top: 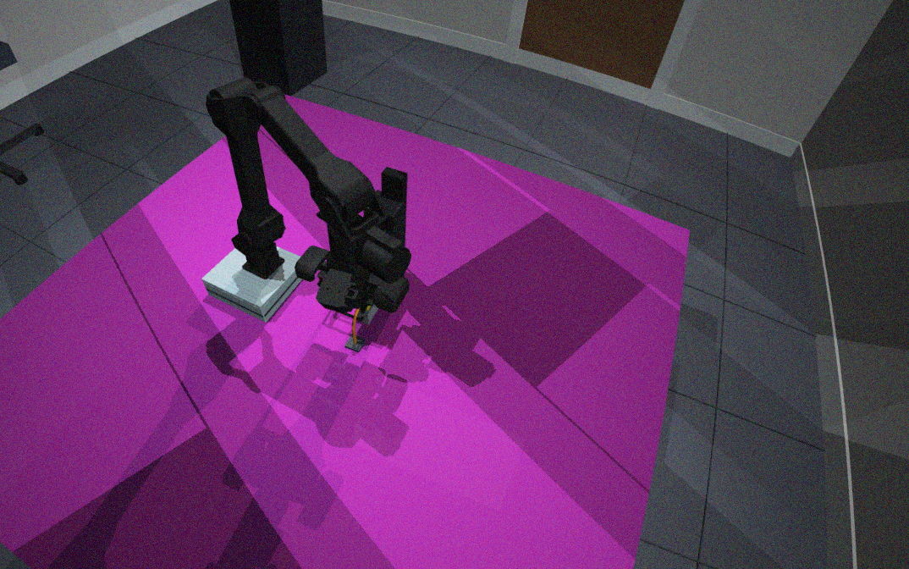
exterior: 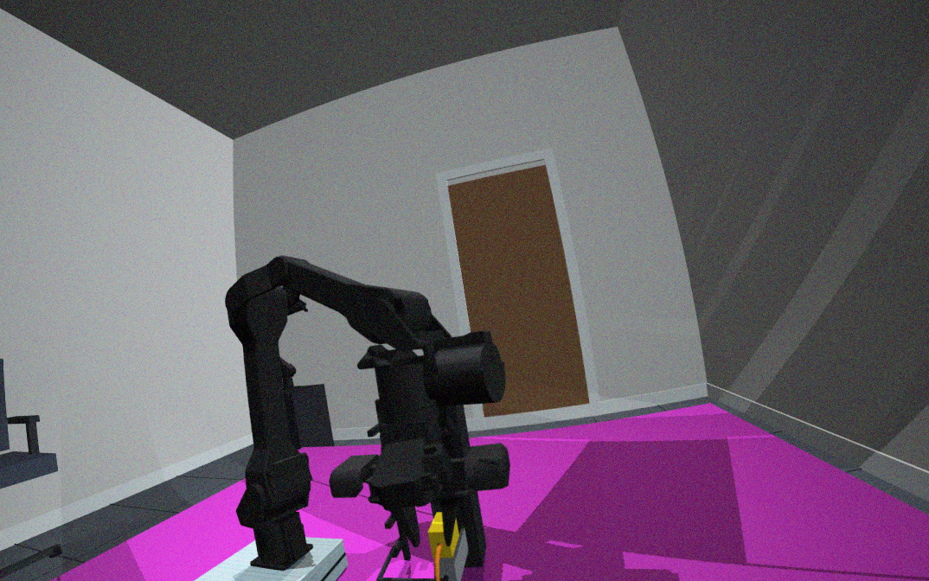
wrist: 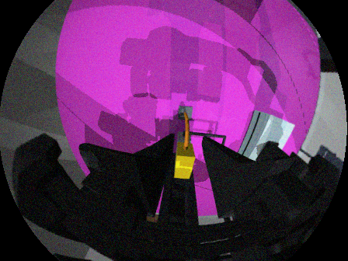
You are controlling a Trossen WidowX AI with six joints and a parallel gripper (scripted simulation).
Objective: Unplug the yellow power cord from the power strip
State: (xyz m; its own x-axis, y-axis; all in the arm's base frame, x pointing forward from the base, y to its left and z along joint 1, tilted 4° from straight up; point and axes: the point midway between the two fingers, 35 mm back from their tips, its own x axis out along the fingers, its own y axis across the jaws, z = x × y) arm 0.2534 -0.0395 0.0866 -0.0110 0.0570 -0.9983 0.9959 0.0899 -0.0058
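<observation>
Now: the yellow plug 1 cm behind my gripper tip, 7 cm to the left of it and 1 cm below it.
</observation>
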